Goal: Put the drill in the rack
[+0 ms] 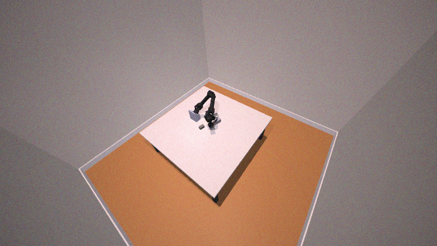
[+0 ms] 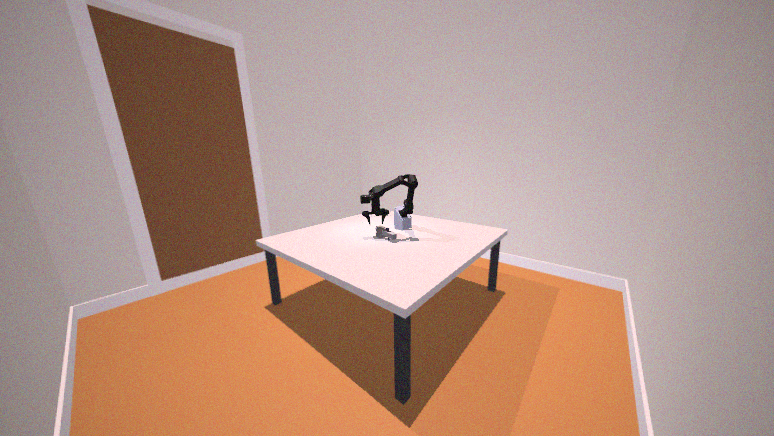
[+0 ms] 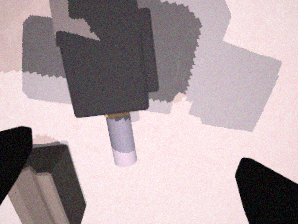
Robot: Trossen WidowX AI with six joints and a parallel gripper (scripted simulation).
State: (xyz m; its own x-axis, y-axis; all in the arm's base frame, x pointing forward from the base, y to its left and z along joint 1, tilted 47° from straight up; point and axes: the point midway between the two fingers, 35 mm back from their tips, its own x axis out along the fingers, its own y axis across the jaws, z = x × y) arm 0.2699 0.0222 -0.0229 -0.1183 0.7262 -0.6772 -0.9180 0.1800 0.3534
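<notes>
The drill lies 10 mm behind my gripper tip, 40 mm to the left of it and 40 mm below it. From my gripper tip the other things lie so: key (120 mm to the left, 30 mm below); then dark box (90 mm behind, 60 mm to the right, 70 mm below).
</notes>
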